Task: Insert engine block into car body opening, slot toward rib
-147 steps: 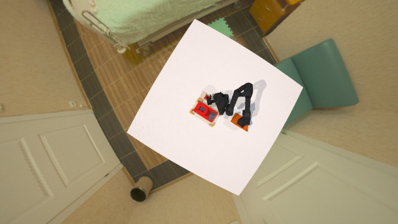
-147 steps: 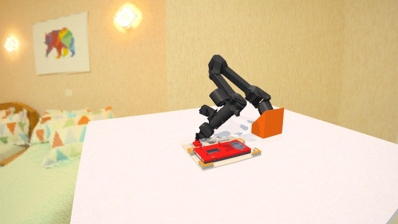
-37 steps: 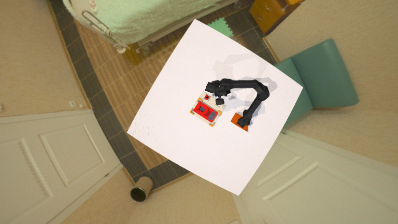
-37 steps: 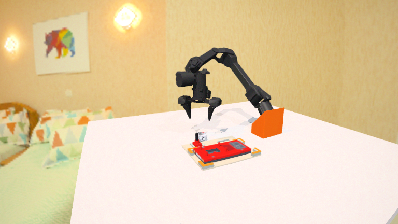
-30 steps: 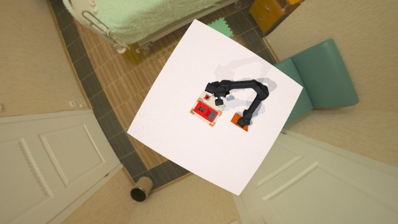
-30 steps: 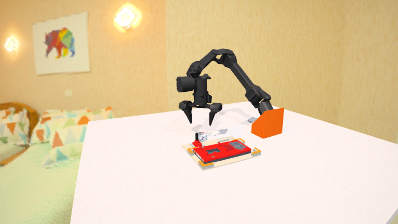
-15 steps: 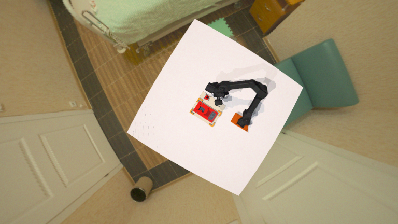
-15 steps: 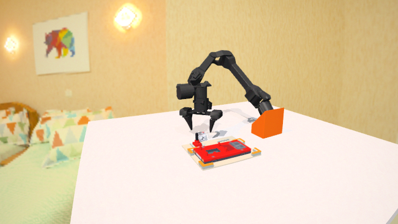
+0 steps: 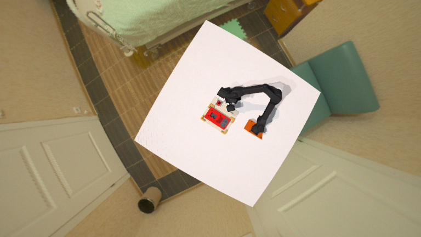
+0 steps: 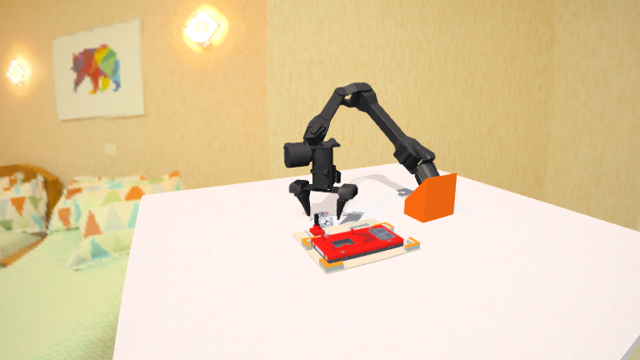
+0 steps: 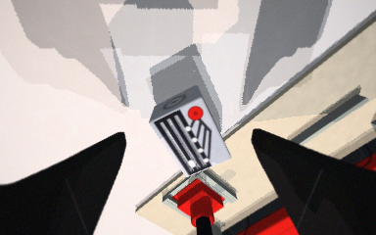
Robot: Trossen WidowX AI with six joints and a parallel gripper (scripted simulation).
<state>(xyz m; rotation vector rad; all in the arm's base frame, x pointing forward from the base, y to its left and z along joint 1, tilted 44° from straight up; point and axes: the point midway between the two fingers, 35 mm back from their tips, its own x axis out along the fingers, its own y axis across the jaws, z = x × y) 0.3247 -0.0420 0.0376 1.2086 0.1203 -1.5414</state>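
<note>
My gripper tip is now 10 mm above the grey engine block.
</note>
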